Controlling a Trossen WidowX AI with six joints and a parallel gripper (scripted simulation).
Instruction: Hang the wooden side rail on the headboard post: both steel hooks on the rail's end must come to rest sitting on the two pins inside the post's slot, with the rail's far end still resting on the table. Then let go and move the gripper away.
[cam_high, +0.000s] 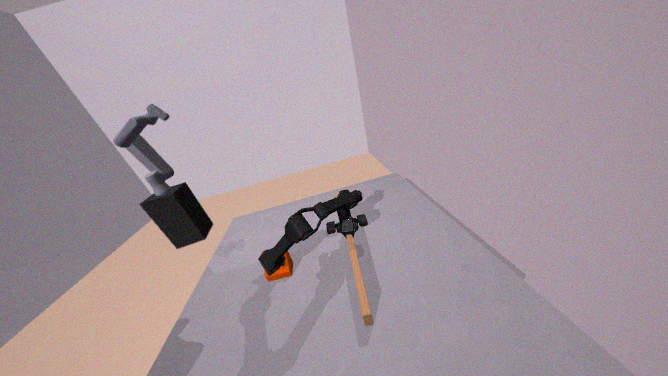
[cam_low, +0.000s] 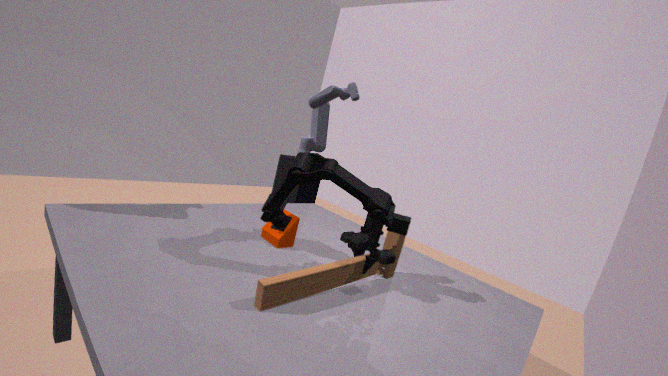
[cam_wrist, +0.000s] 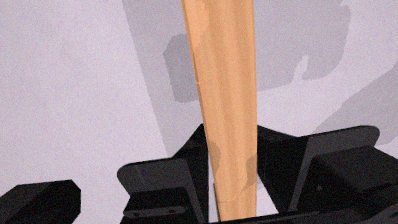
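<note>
Now: the wooden headboard post 160 mm to the left of my gripper tip, 40 mm above it and 30 mm ahead of it.
</note>
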